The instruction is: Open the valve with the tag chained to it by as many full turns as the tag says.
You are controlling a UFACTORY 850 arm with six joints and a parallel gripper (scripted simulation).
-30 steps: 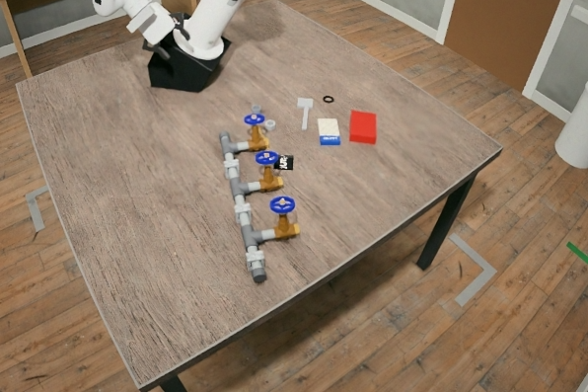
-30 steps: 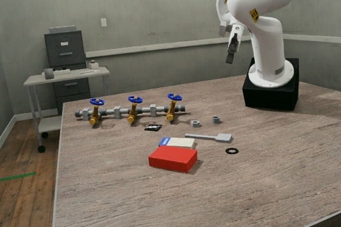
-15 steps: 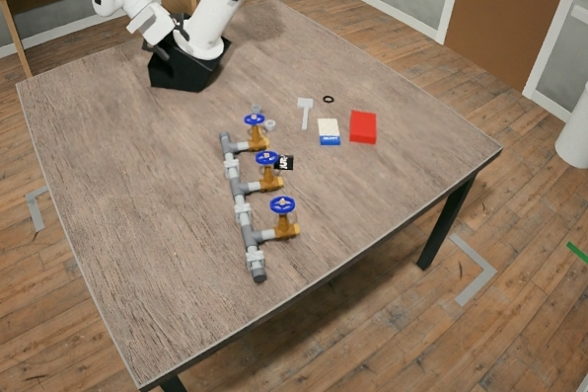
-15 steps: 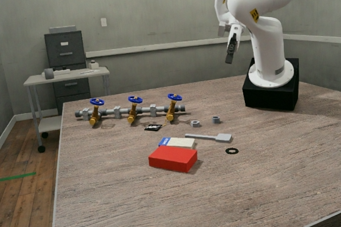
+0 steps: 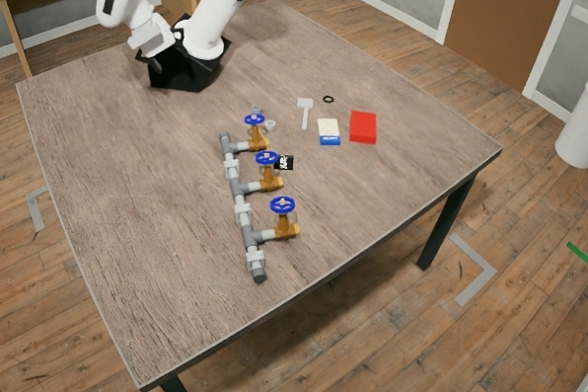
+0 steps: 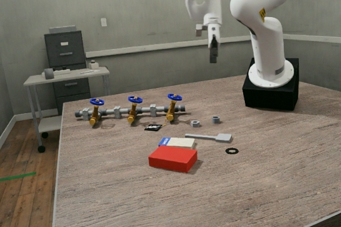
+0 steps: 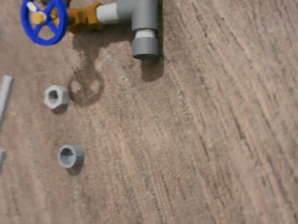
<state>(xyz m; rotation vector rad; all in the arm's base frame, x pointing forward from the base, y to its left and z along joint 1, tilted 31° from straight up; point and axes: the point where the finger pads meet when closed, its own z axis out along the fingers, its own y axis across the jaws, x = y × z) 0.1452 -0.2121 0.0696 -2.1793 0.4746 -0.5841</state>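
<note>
The grey hex nut is 22 cm to the left of my hand, 21 cm below it and 20 cm ahead of it. Also, from my hand: grey cap 22 cm to the left, 21 cm below, 11 cm ahead; then grey t-shaped tool 36 cm to the left, 21 cm below, 20 cm ahead; then black tag 35 cm ahead, 22 cm below, 17 cm to the left.
</note>
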